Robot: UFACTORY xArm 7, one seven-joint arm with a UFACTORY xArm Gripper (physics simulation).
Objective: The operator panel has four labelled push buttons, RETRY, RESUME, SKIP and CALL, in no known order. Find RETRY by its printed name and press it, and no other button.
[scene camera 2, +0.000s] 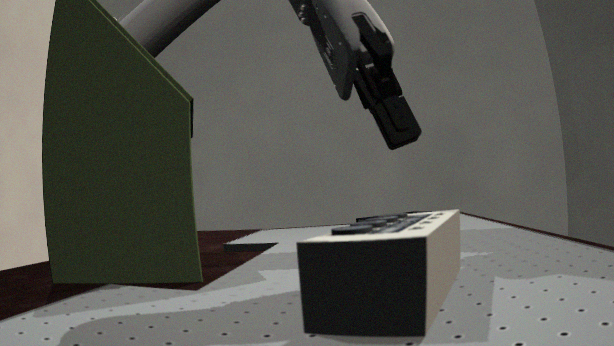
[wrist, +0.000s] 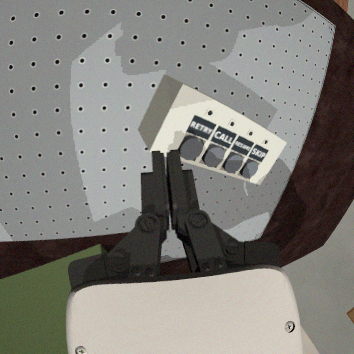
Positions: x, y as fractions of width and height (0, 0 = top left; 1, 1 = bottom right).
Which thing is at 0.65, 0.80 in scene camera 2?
An operator panel.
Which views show the gripper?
Scene camera 2 and the wrist view: all of them.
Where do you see an operator panel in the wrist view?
At 0.50, 0.31
